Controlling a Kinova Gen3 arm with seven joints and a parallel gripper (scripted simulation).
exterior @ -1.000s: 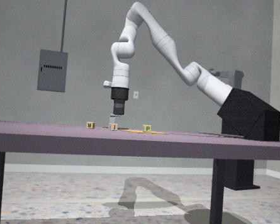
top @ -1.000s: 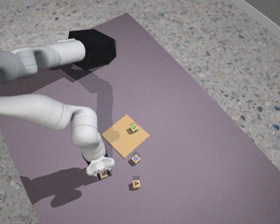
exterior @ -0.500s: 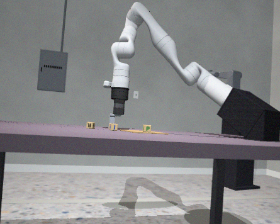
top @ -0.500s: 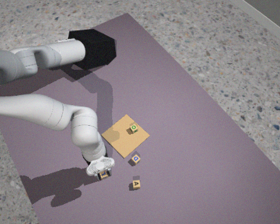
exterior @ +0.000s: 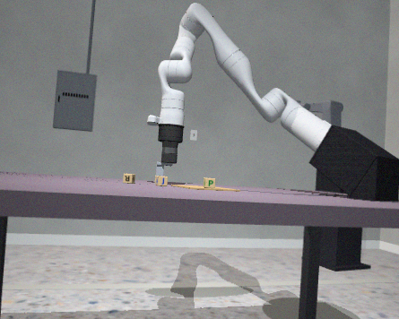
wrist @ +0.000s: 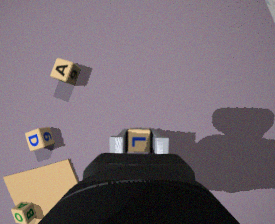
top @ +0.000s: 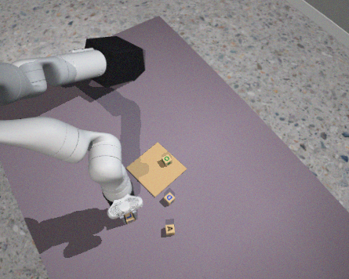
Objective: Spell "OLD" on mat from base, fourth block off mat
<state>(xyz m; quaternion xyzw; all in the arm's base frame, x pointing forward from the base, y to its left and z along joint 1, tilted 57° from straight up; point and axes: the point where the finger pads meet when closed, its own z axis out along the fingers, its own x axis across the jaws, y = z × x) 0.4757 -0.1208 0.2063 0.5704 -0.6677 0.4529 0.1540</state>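
Now: hand 10 mm above the L block. From my hand the other things lie so: O block (70 mm behind, 210 mm to the left); then D block (40 mm ahead, 130 mm to the left, 10 mm below); then tan mat (70 mm behind, 170 mm to the left, 20 mm below).
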